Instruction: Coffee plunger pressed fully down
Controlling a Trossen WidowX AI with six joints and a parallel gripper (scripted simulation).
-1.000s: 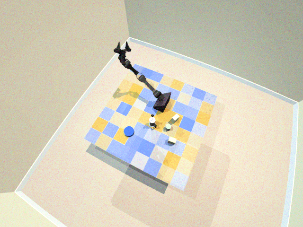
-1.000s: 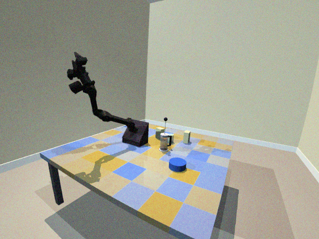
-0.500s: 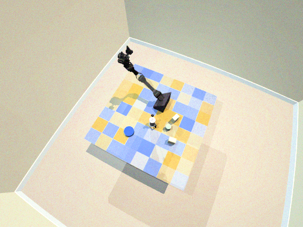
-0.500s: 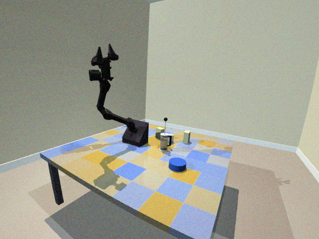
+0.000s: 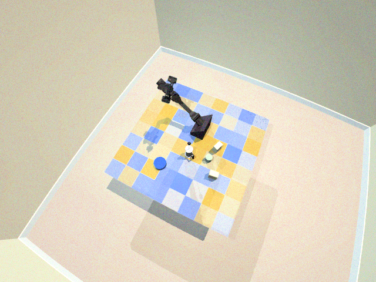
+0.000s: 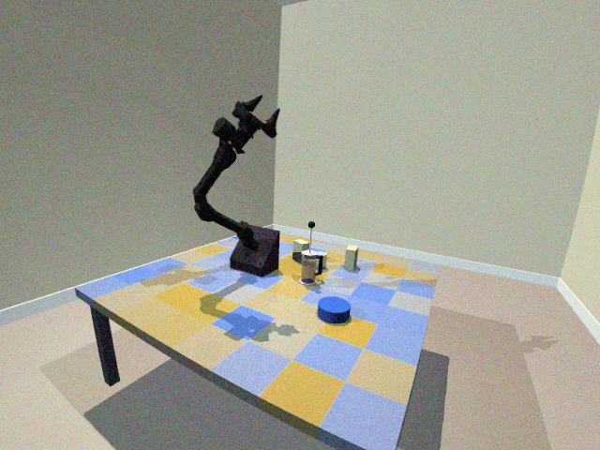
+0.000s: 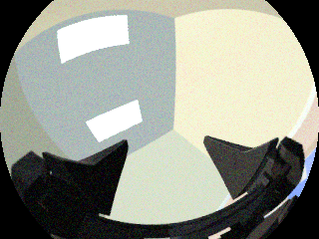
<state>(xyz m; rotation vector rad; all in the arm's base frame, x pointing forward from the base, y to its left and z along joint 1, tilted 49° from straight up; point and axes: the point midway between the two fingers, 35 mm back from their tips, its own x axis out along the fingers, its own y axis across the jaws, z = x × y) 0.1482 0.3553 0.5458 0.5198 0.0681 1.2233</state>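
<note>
The coffee press lies 62 cm below my gripper tip, 22 cm to the left of it and 9 cm ahead of it.
</note>
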